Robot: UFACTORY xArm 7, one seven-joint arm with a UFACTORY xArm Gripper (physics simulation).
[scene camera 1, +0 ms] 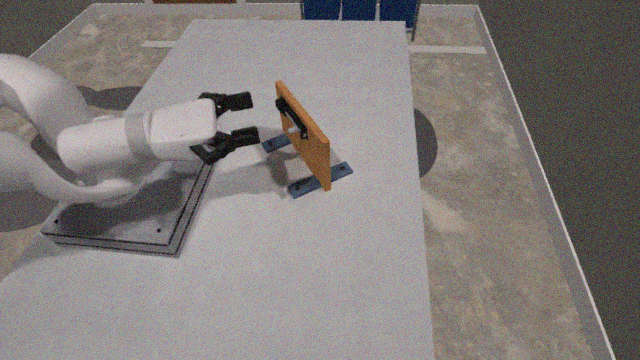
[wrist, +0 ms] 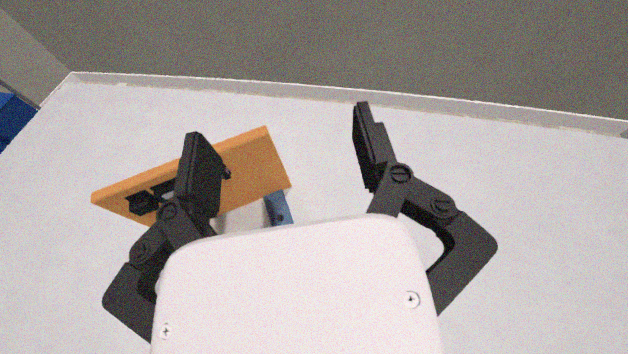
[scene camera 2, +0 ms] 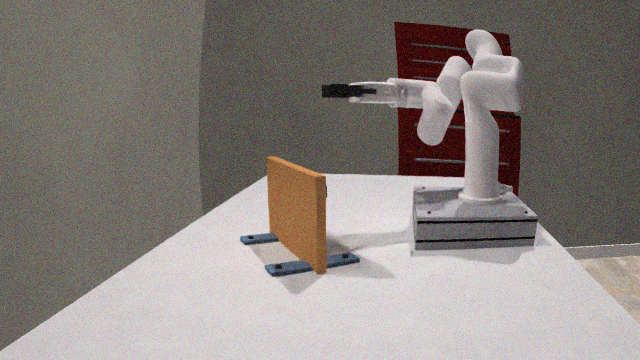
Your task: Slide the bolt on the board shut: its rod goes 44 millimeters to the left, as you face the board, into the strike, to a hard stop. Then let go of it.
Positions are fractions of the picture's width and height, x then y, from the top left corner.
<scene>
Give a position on an orange board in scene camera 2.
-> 0.46, 0.55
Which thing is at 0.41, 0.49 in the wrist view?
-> An orange board.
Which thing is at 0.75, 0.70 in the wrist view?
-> The gripper.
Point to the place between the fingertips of the gripper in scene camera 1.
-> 0.40, 0.32
</scene>
